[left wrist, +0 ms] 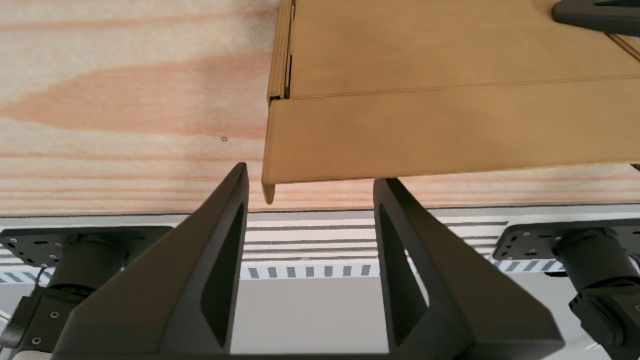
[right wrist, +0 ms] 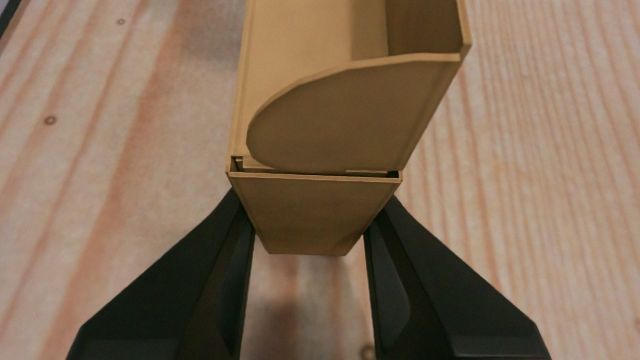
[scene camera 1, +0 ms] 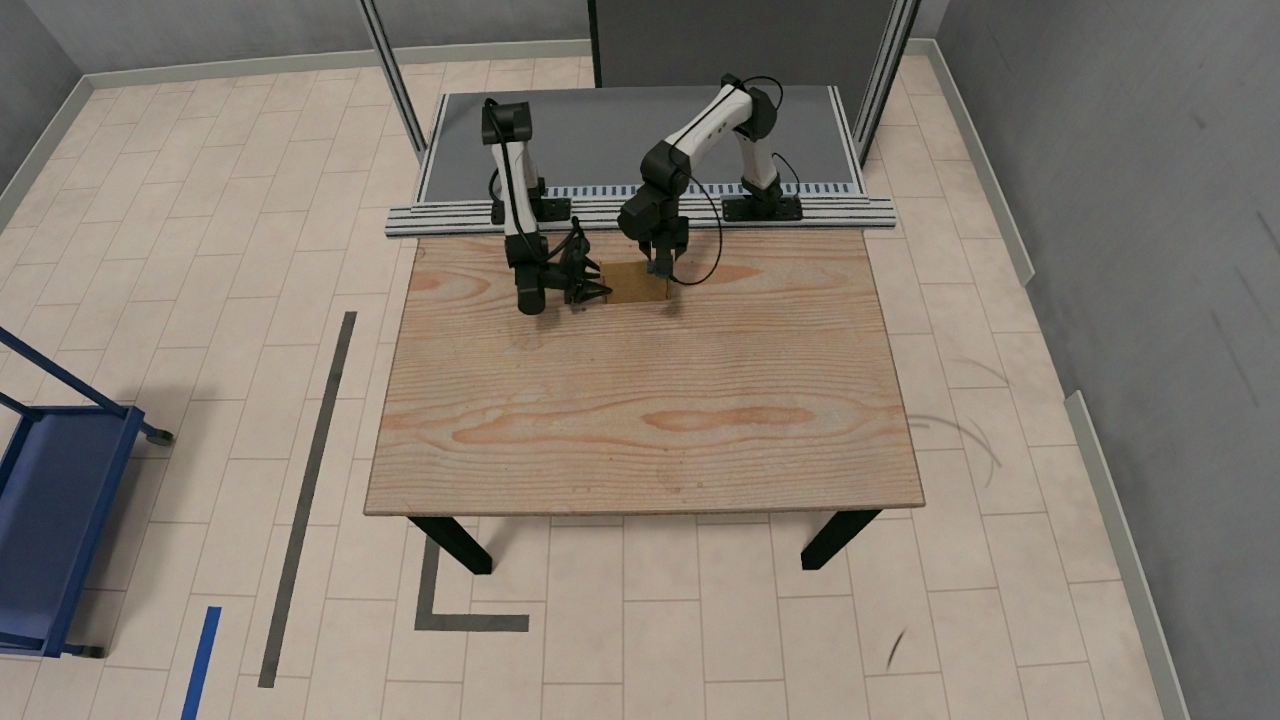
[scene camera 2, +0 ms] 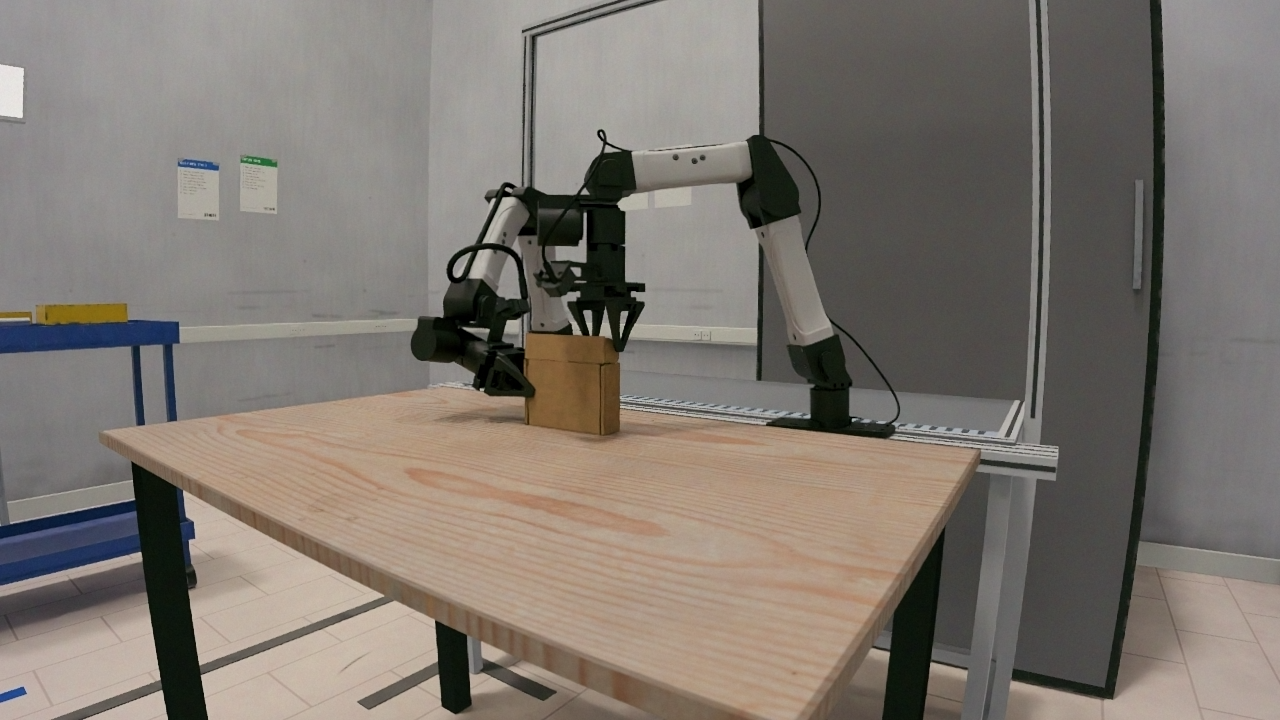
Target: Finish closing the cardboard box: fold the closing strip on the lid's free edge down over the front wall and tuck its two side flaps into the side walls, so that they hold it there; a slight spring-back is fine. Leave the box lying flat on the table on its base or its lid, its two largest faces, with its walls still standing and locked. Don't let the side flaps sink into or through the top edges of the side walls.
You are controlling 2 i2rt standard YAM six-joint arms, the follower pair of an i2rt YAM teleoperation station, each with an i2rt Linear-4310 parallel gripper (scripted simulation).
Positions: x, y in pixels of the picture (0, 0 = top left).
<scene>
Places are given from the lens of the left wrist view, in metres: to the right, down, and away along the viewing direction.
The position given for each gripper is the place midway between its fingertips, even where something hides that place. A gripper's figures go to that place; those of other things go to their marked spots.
left gripper [left wrist: 312, 174]: 0.00, 0.00, 0.14
right gripper [left wrist: 535, 56]: 0.11, -0.06, 0.17
closing strip [left wrist: 495, 139]: 0.06, -0.01, 0.11
</scene>
